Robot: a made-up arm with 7 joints. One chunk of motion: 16 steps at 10 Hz.
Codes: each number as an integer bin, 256 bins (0 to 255) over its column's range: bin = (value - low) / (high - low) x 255, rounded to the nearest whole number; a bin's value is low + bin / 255 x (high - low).
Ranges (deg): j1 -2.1..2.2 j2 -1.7..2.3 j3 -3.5..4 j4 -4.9..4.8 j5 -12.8..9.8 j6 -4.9..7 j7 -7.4..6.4
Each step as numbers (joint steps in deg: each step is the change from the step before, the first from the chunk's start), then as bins.
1 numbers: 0.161 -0.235 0.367 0.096 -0.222 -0.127 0.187
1 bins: 134 93 131 131 142 102 140
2 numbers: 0.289 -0.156 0.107 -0.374 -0.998 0.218 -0.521
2 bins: 142 98 123 119 133 110 127
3 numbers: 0.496 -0.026 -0.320 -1.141 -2.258 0.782 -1.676
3 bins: 154 107 108 99 119 122 106
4 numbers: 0.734 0.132 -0.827 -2.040 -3.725 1.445 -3.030
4 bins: 168 117 91 75 102 136 81
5 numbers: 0.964 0.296 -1.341 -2.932 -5.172 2.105 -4.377
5 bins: 182 127 73 52 86 150 56
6 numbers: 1.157 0.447 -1.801 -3.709 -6.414 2.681 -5.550
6 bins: 193 137 58 31 72 162 34
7 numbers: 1.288 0.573 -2.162 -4.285 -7.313 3.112 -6.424
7 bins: 201 145 45 16 62 172 18
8 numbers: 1.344 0.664 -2.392 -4.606 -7.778 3.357 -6.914
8 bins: 204 151 38 8 57 177 9
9 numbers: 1.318 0.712 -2.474 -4.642 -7.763 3.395 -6.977
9 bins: 203 154 35 7 57 178 8
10 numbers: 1.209 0.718 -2.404 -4.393 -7.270 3.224 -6.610
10 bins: 196 154 37 13 62 174 15
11 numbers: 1.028 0.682 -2.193 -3.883 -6.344 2.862 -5.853
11 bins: 185 152 44 27 73 166 29
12 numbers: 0.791 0.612 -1.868 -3.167 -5.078 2.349 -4.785
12 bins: 171 147 55 46 87 155 48
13 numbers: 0.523 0.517 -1.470 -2.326 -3.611 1.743 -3.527
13 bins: 156 141 69 68 104 142 72
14 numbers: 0.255 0.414 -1.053 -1.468 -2.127 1.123 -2.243
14 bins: 140 135 83 90 120 129 95
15 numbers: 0.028 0.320 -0.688 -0.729 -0.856 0.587 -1.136
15 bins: 126 129 96 110 135 118 116
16 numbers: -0.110 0.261 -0.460 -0.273 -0.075 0.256 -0.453
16 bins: 118 125 103 122 144 110 128
